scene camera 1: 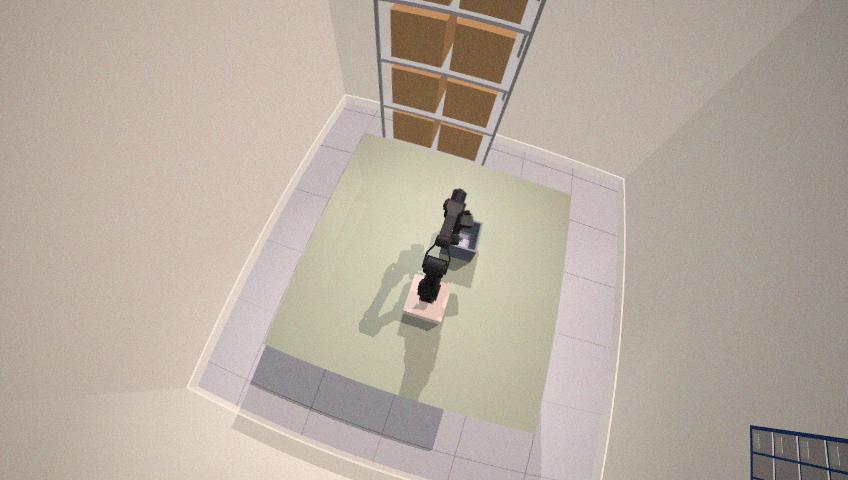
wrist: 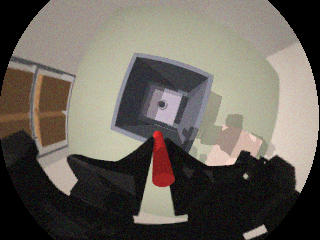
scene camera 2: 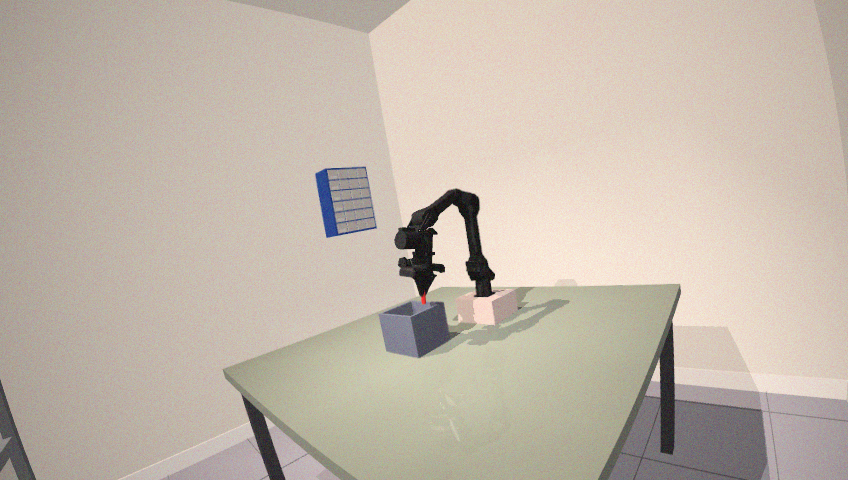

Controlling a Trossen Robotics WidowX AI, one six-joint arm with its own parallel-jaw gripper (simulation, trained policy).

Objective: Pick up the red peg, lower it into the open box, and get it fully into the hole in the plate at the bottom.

In view: my gripper [scene camera 2: 422, 295], a grey box [scene camera 2: 413, 329], a red peg [wrist: 162, 175] and a plate [wrist: 157, 95].
The grey box is seen too in the wrist view [wrist: 143, 70]. My gripper also shows in the wrist view [wrist: 159, 140]. Scene camera 2 does not show the plate, which is hidden by the grey box.
